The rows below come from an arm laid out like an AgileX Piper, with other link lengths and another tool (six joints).
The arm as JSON. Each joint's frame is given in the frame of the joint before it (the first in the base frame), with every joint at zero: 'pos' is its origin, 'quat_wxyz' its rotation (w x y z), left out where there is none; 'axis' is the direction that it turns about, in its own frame. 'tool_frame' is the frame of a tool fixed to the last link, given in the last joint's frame.
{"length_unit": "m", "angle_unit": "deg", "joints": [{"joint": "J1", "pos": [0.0, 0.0, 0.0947], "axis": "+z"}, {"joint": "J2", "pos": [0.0, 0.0, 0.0], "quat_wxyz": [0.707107, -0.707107, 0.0, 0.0], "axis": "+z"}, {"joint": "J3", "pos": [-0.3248, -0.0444, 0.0], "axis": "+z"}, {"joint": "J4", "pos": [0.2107, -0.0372, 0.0], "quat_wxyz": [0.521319, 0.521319, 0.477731, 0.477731], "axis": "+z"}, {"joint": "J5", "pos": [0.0, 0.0, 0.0], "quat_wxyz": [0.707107, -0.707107, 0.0, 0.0], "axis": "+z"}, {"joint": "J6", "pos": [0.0, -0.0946, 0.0], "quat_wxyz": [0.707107, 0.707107, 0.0, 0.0], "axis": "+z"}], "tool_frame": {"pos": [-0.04, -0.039, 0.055], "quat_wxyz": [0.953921, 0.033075, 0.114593, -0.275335]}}
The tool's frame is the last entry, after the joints.
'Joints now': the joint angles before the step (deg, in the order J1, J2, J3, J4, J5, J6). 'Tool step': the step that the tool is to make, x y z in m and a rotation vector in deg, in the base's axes. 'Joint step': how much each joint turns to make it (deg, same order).
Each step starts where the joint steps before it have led.
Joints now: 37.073 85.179 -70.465 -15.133 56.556 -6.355
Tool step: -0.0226 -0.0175 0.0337 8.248 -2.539 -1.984
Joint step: -1.703 -6.939 0.011 5.330 -0.059 -0.326
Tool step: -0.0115 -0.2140 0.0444 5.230 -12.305 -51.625
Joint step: -33.902 -6.467 -0.059 -12.106 -1.356 22.939
